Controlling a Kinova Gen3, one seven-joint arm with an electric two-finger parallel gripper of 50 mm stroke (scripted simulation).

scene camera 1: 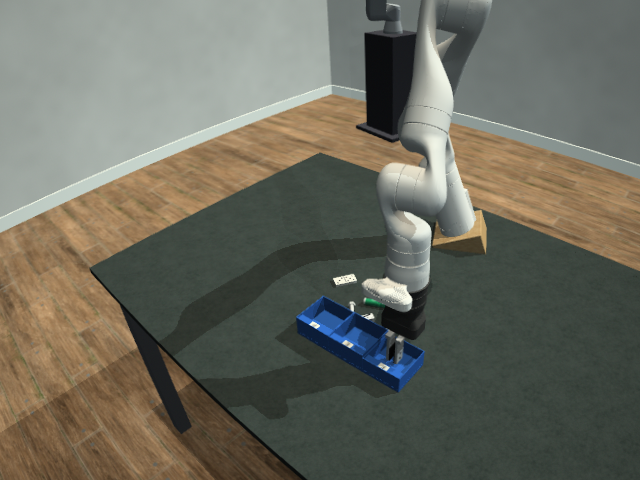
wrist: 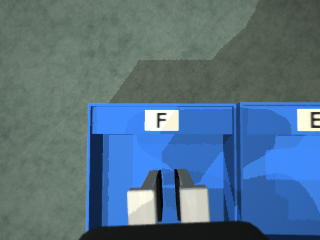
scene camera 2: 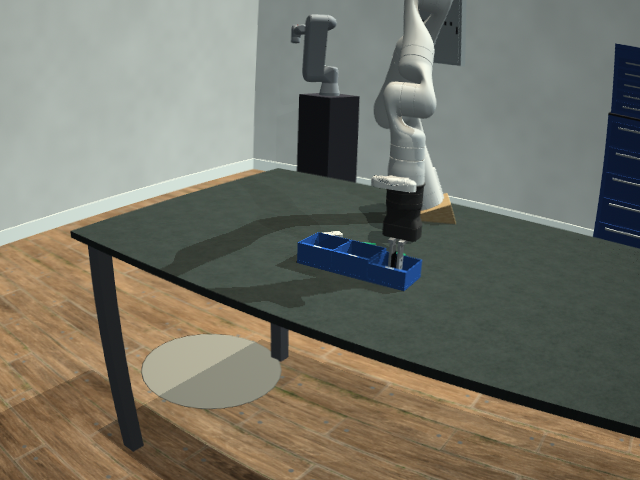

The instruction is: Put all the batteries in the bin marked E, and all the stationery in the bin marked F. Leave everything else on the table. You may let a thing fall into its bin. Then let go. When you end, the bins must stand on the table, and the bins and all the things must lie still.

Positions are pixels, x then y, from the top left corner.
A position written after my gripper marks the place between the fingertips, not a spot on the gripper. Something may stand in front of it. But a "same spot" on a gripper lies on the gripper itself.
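A blue three-bin tray is visible in scene camera 1 (329, 322), together with my gripper. My gripper is visible in the wrist view (168, 186), as is the blue three-bin tray. Scene camera 2 shows the tray and my gripper as well. On the blue three-bin tray, (wrist: 293, 103) and (scene camera 2: 355, 259) are the same spot. On my gripper, (scene camera 1: 394, 346) and (scene camera 2: 395, 255) are the same spot.
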